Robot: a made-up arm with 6 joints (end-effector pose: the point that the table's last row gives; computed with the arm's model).
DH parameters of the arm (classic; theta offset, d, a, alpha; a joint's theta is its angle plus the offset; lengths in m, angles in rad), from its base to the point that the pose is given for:
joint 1: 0 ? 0.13 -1.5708
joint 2: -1.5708 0 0.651 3.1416
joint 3: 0 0 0.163 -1.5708
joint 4: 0 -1.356 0 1.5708
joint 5: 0 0 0 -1.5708
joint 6: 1.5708 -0.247 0 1.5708
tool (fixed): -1.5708 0 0 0
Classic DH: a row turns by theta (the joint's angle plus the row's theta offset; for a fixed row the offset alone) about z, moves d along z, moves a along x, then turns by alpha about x.
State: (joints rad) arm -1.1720 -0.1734 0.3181 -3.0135 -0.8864 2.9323
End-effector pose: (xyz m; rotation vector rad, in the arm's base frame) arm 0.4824 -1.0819 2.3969 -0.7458 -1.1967 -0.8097
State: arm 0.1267 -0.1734 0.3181 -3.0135 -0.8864 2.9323
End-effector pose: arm 1.1717 0.1739 2.3969 0.1257 -1.3624 0.2770
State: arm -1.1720 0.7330 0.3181 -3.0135 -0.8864 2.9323
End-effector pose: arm 0.8347 -1.9180 0.9281 -0.1768 -0.4599 -1.0225
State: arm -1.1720 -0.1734 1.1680 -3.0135 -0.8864 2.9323
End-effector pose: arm 0.0295 -0.0071 2.9250 -1.2737 -1.8460 -0.4518
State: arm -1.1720 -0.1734 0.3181 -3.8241 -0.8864 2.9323
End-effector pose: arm 0.3562 -1.1562 2.3605 0.0045 -1.6989 -0.8989
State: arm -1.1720 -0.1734 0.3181 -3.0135 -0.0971 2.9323
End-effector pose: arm 0.5238 -1.2353 2.2929 -0.2757 -0.5598 -1.1001
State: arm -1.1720 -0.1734 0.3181 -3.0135 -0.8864 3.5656
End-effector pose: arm 0.4824 -1.0819 2.3969 -1.2563 -0.9361 -1.2079
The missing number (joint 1, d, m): 0.731
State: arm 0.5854 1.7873 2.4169 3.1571 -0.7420 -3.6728
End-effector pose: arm 1.5111 1.0048 1.7634 0.8199 -1.1917 0.8470
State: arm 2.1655 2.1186 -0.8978 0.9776 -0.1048 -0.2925
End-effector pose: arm 0.5135 -0.7209 0.0446 2.2878 -1.0572 -0.4567
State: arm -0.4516 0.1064 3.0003 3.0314 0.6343 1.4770
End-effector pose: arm -1.1740 0.5873 1.7426 0.4289 -1.5426 1.5371
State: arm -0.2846 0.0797 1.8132 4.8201 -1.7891 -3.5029
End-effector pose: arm -0.0905 0.2763 2.6430 -2.5851 -1.6293 0.4180
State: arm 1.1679 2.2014 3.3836 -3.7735 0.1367 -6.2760
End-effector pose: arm 0.4274 1.0534 1.8800 -1.4342 -1.5033 -0.6454
